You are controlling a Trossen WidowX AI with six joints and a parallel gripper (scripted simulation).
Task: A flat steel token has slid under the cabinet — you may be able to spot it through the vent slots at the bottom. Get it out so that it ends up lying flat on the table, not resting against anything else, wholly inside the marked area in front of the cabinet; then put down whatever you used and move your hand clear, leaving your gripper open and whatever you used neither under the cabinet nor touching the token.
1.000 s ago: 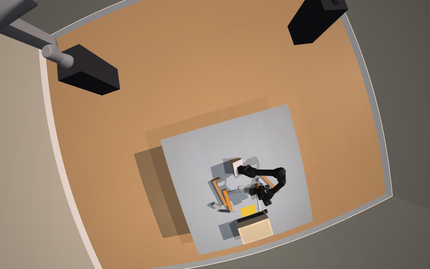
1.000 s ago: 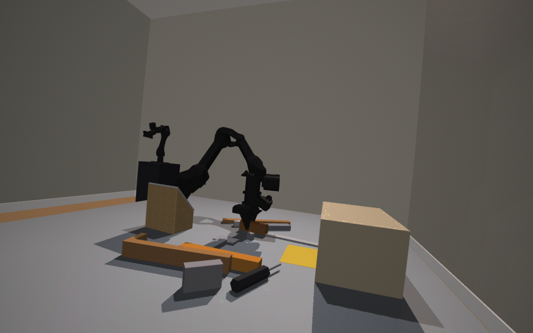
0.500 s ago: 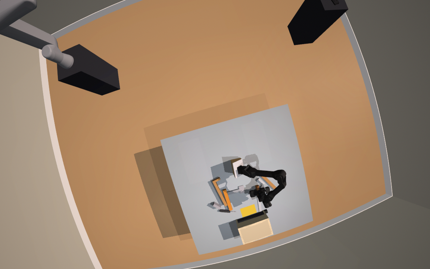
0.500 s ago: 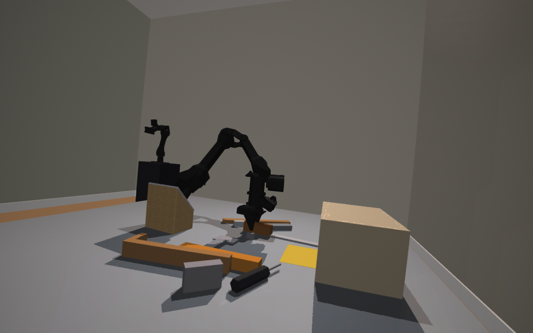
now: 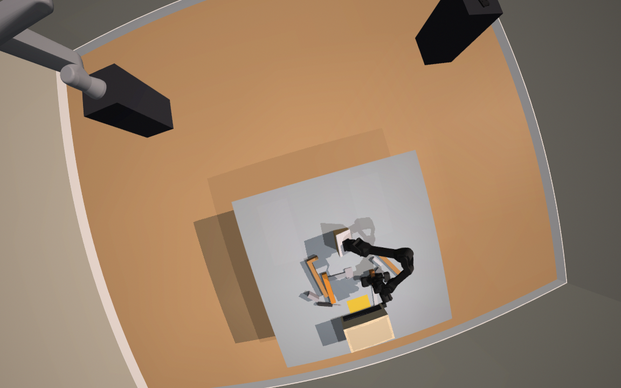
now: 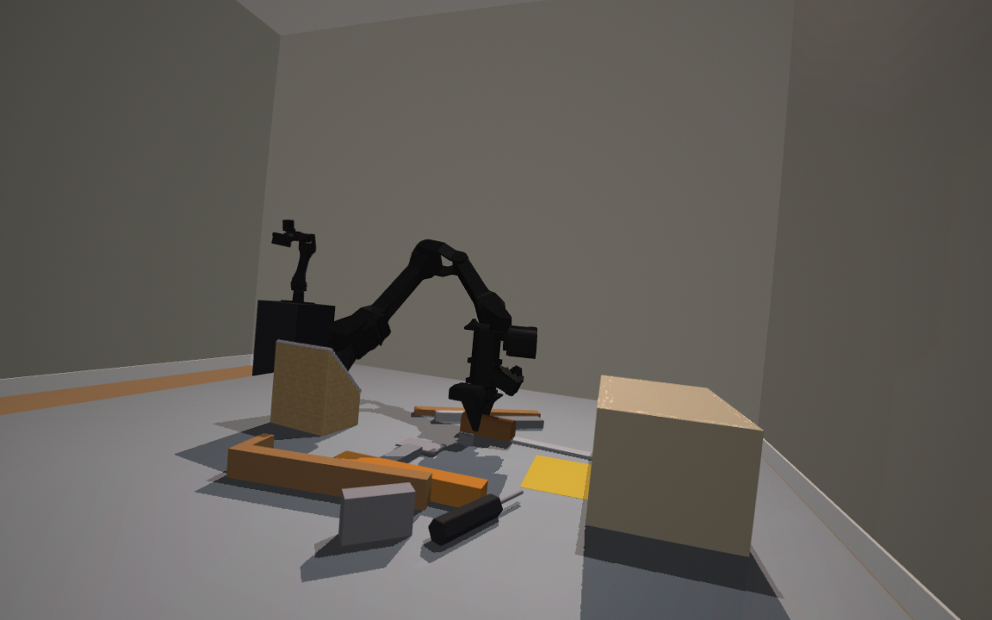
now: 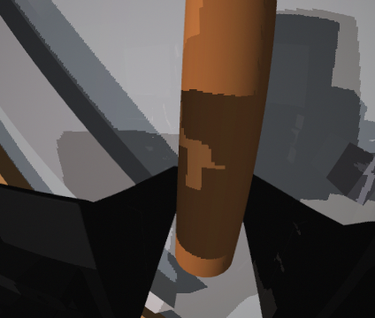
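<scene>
The grey cube is 80 mm to the right of my gripper tip and 10 mm ahead of it. The rest, counted from my gripper tip: grey bar (90 mm to the left, 30 mm ahead); orange stick (130 mm to the left, 50 mm behind); grey t-shaped piece (190 mm to the right, 50 mm behind).
</scene>
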